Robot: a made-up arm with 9 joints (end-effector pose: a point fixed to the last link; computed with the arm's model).
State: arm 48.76 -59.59 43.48 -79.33 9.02 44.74 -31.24 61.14 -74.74
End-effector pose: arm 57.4 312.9 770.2 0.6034 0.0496 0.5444 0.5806
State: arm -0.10 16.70 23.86 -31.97 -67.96 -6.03 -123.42 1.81 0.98
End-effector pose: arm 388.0 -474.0 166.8 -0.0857 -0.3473 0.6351 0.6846
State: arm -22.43 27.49 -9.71 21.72 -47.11 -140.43 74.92 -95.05 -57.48
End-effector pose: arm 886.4 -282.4 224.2 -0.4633 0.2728 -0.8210 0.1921
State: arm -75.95 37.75 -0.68 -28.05 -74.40 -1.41 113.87 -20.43 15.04
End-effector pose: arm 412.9 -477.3 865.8 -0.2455 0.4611 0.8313 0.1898
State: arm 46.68 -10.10 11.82 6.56 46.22 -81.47 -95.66 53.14 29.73
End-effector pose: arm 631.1 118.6 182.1 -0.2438 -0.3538 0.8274 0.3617
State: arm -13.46 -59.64 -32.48 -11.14 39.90 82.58 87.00 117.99 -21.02
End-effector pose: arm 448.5 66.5 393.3 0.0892 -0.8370 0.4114 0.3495
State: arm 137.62 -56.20 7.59 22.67 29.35 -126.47 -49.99 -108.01 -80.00
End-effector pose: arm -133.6 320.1 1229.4 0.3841 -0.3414 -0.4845 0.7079
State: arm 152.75 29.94 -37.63 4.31 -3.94 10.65 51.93 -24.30 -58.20
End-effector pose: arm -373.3 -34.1 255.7 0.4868 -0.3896 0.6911 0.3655
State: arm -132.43 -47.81 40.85 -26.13 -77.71 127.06 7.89 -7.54 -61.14
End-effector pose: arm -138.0 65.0 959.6 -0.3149 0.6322 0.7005 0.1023
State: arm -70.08 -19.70 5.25 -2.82 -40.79 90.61 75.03 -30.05 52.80
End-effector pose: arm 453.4 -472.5 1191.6 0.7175 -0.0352 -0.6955 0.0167
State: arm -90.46 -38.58 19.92 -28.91 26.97 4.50 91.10 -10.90 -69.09
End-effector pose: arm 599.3 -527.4 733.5 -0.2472 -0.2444 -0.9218 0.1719
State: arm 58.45 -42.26 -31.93 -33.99 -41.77 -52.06 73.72 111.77 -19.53
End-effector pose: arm 282.4 204.6 1288.7 0.5956 0.0761 -0.3963 0.6945
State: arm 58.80 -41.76 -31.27 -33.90 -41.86 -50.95 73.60 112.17 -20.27
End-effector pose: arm 298.7 220.6 1284.2 0.5795 0.0845 -0.4010 0.7044
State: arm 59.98 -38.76 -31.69 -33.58 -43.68 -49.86 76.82 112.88 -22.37
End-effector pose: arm 321.8 243.4 1272.7 0.5556 0.1077 -0.4043 0.7186
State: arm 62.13 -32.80 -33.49 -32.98 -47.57 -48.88 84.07 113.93 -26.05
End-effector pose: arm 346.6 275.9 1250.9 0.5227 0.1459 -0.4022 0.7374
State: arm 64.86 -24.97 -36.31 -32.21 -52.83 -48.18 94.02 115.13 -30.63
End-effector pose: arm 360.1 315.9 1220.9 0.4855 0.1892 -0.3895 0.7594
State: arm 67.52 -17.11 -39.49 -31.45 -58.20 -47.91 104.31 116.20 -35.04
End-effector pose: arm 354.8 355.4 1190.5 0.4522 0.2260 -0.3659 0.7814
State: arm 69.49 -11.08 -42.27 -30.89 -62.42 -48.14 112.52 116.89 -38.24
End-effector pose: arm 336.7 382.5 1168.8 0.4309 0.2496 -0.3391 0.7981
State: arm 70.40 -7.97 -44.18 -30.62 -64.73 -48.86 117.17 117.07 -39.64
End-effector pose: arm 317.4 389.8 1161.6 0.4275 0.2582 -0.3196 0.8052
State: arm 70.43 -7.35 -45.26 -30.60 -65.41 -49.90 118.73 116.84 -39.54
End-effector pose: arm 302.8 380.2 1166.5 0.4392 0.2559 -0.3101 0.8034
